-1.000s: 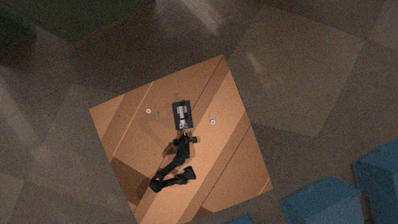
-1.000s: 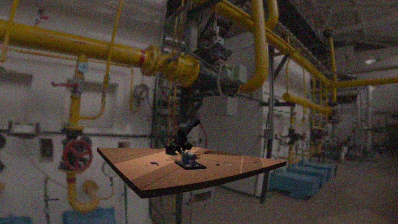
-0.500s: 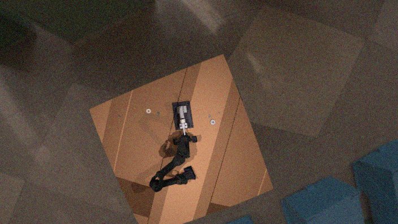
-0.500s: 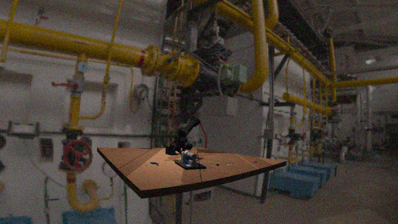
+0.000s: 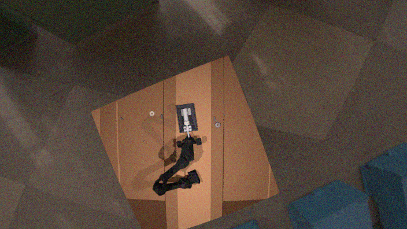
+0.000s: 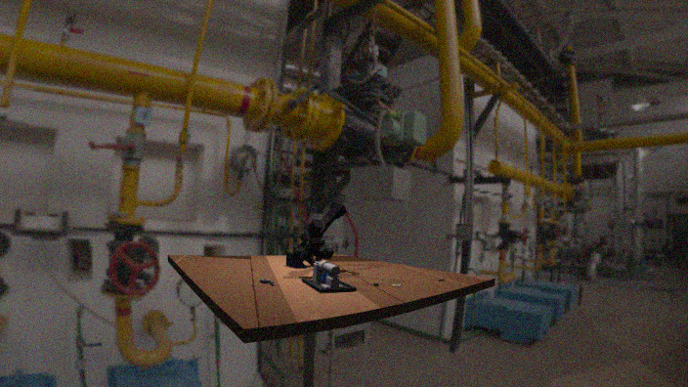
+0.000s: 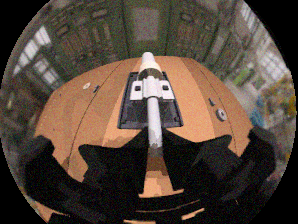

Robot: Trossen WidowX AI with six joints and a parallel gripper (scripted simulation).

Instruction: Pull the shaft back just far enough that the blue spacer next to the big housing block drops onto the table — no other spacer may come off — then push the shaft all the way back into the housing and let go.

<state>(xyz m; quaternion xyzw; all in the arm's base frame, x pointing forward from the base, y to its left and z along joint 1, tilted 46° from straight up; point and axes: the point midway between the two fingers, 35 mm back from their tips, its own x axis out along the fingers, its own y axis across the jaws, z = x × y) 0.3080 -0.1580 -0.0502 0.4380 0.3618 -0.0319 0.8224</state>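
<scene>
Right now the blue spacer is 80 mm ahead of my gripper tip, 30 mm to the right of it and 30 mm below it. Also, from my gripper tip: grey shaft 30 mm ahead, 30 mm above, 10 mm to the right.
</scene>
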